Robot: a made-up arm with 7 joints.
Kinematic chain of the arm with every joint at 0, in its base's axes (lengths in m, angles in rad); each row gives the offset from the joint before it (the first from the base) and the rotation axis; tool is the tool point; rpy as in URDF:
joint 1: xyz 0 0 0.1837 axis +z
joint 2: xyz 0 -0.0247 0.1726 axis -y
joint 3: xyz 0 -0.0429 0.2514 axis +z
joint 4: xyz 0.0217 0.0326 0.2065 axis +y
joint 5: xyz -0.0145 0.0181 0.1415 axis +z
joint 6: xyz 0 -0.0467 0.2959 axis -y
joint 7: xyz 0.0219 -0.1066 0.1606 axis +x
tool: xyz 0 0 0 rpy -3.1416 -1.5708 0
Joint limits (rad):
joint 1: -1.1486..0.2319
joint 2: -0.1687..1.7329
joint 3: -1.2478..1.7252
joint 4: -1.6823..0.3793
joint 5: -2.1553..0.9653
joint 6: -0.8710..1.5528
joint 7: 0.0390..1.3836
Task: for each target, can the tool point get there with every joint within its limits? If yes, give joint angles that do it. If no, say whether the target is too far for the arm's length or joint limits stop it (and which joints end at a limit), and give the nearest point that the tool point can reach.
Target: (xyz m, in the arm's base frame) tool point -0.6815 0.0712 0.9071
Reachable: yes | joints -0.7668 0.1633 0.8967 -0.9850 -1.5011 0.6921 0.4207
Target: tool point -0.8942 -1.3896 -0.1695
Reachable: no: too far | nearest point -0.6397 -0.7089 0.0820 | short by 0.769 m
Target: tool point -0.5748 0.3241 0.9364
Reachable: yes | joints -0.8711 0.1501 0.2086 -0.9809 -1.2700 -0.2386 0.9702
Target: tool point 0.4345 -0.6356 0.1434
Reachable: no: joint limits stop it (at a limit: joint 1, joint 2, joint 3, joint 4) | nearest point 0.2695 -0.5119 0.5449 | short by 0.451 m
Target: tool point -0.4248 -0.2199 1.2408
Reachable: yes | joints -0.5732 0.1965 1.3414 -0.9441 0.6194 -0.4744 1.2747
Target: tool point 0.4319 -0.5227 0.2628
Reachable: no: joint limits stop it (at a limit: joint 1, joint 2, joint 3, joint 4) | nearest point 0.2880 -0.4803 0.5461 | short by 0.321 m
